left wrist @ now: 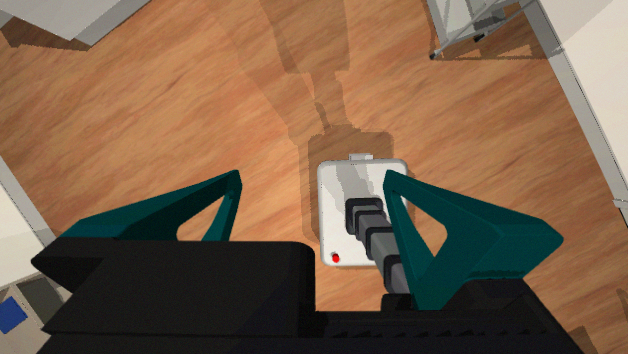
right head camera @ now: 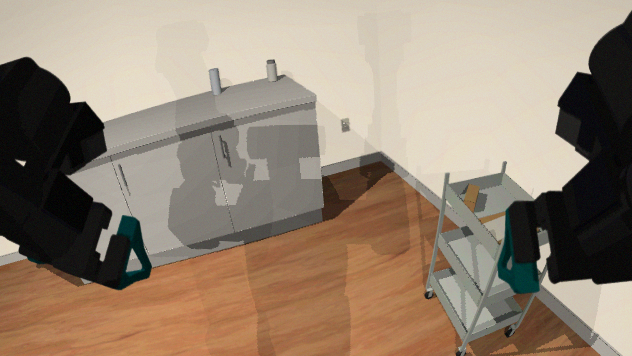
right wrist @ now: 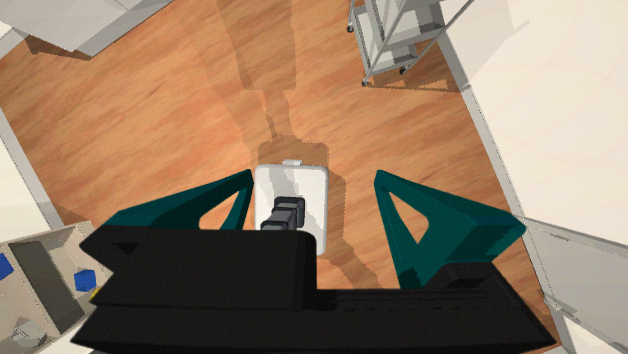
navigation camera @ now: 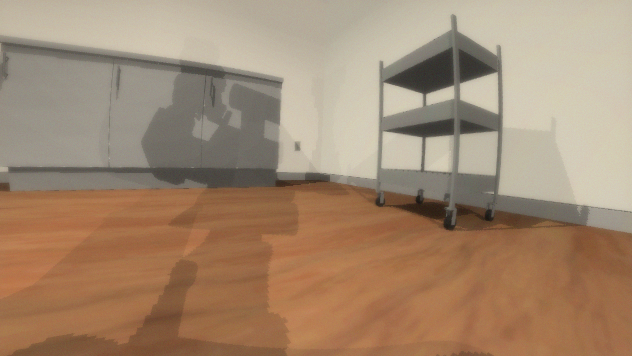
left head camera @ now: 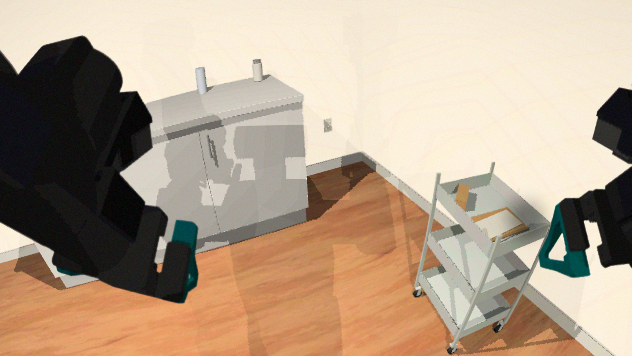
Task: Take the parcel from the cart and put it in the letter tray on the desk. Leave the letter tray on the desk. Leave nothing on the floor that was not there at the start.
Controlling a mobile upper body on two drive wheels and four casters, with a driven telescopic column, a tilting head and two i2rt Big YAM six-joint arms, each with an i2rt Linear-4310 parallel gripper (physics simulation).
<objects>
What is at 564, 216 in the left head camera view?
The right gripper.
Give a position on a grey three-shelf cart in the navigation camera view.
452, 58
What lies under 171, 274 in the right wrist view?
The right gripper.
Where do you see a grey cabinet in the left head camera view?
232, 160
</objects>
